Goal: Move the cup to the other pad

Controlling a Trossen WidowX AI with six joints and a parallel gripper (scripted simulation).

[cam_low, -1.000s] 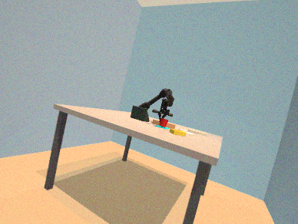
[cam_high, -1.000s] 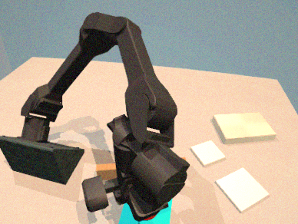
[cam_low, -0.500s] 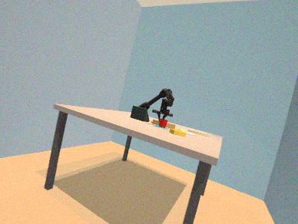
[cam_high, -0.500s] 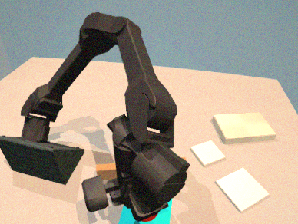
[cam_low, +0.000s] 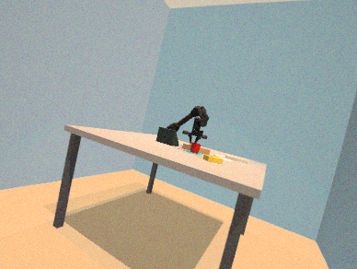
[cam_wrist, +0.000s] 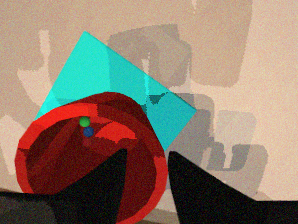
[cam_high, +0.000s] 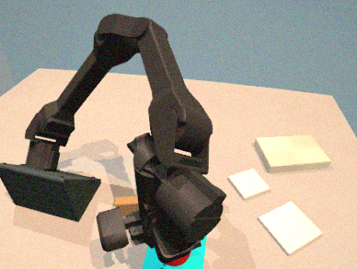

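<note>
The red cup lies 3 cm ahead of my gripper tip, 1 cm to the left of it and 1 cm below it. From my gripper tip the other things lie so: cyan pad (6 cm below, 3 cm ahead, 2 cm to the left); blue marble (4 cm below, 4 cm ahead, 3 cm to the left); pale blue pad (22 cm to the left, 6 cm below, 5 cm behind).
</note>
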